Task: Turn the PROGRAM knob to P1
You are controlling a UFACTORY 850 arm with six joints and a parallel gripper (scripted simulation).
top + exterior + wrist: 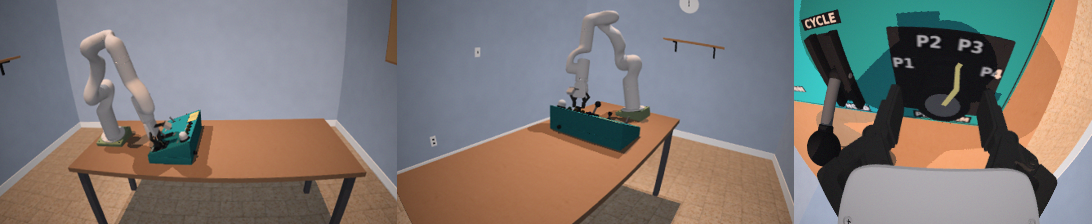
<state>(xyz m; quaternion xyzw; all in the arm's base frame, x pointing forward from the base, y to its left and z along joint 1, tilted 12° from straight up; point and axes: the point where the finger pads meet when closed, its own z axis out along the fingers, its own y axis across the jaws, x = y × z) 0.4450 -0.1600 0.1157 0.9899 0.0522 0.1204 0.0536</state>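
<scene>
My hand is 2 cm short of the program knob and 1 cm above it. Round my hand: teal console (18 cm to the left, 4 cm below, 3 cm ahead); then cycle lever (12 cm to the left, 3 cm behind); then mode knob (24 cm to the left, 1 cm below, 1 cm behind).
</scene>
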